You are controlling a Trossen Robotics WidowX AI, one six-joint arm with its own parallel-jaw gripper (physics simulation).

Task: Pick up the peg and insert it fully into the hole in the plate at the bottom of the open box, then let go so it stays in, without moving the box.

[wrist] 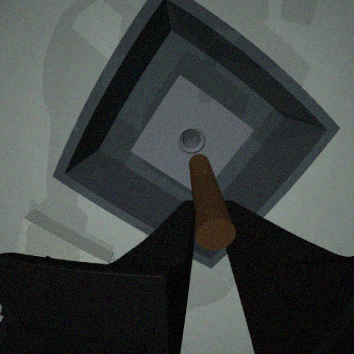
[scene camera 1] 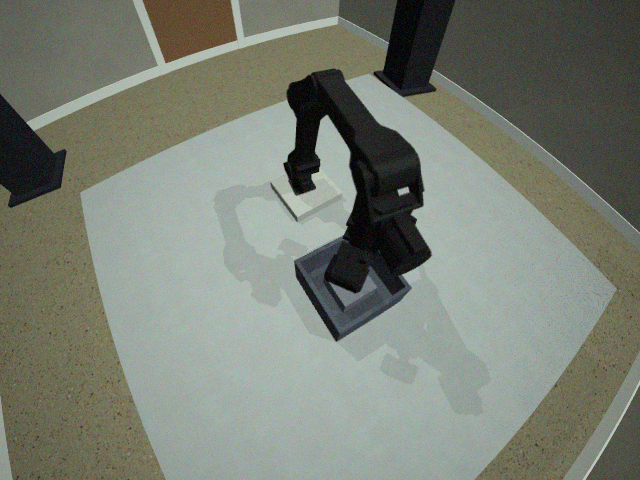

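Seen in the pictures: gripper, fingertip midpoint: (wrist: 206, 209) (scene camera 1: 354, 258); arm's base, origin of the base link: (scene camera 1: 302, 184).
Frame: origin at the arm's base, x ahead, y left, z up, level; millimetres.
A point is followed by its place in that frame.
Observation:
A brown round peg (wrist: 207, 200) @[z 165, x 342, y -12 mm] is between the fingertips of my gripper (wrist: 206, 209) @[z 152, x 334, y -21 mm], which is shut on it. In the wrist view the peg's far end shows just below the hole (wrist: 191, 140) in the pale square plate (wrist: 165, 125) @[z 29, x 330, y 14 mm] (scene camera 1: 356, 300) @[z 26, x 383, y -22 mm]. The plate lies at the bottom of the open grey box (wrist: 120, 196) @[z 50, x 249, y 3 mm] (scene camera 1: 316, 301) @[z 38, x 352, y -108 mm]. In the scene view my gripper (scene camera 1: 354, 289) is over the box and covers part of the plate; the peg and the hole do not show there. How high the peg's end is above the plate I cannot tell.
The box walls stand around the plate on all sides. The arm's pale base slab (scene camera 1: 306, 205) @[z -1, x 76, y -17 mm] (wrist: 70, 235) @[z -17, x 88, y 18 mm] is on the pale mat (scene camera 1: 217, 382) @[z -29, x 425, y -383 mm], behind the box in the scene view. Dark posts (scene camera 1: 416, 46) (scene camera 1: 25, 155) stand at the back and left.

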